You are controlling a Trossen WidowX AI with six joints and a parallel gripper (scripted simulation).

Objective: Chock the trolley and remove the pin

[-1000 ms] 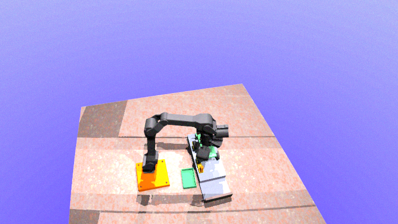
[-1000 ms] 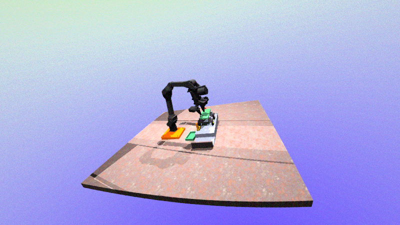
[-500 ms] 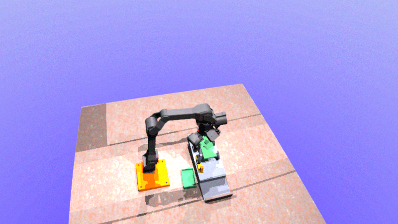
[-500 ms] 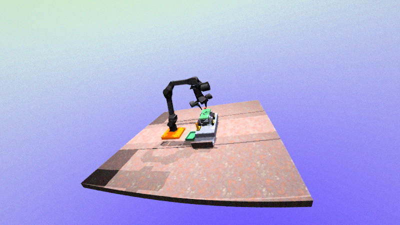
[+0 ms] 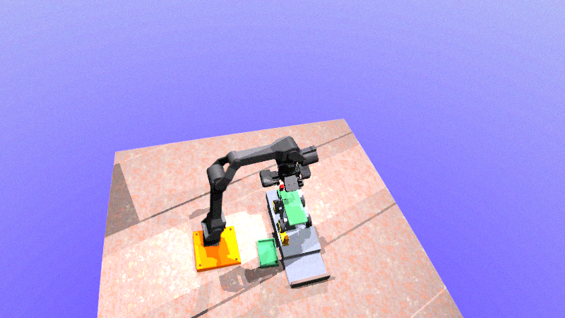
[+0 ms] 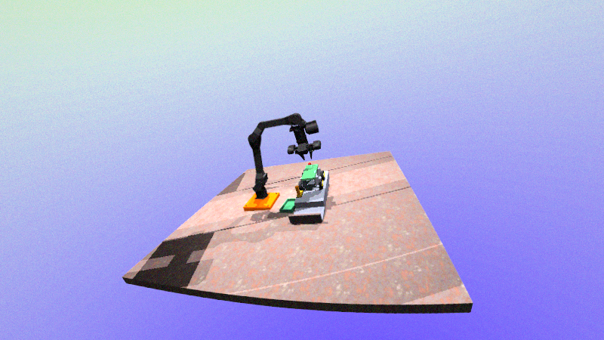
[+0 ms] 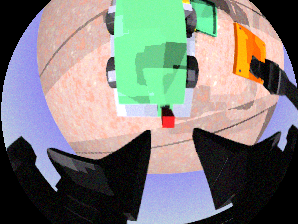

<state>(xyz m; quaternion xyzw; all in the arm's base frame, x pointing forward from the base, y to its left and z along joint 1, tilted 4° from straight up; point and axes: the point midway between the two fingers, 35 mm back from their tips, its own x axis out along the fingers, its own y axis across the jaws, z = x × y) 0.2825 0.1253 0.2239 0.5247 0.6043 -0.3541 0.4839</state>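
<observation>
Right now my gripper tip is 70 mm above the red-headed stop pin and 20 mm to the right of it. Round my gripper tip: green tray (200 mm to the right, 200 mm below, 70 mm behind); yellow chock (180 mm to the right, 110 mm below, 10 mm behind); trolley (80 mm to the right, 80 mm below, 30 mm ahead).
</observation>
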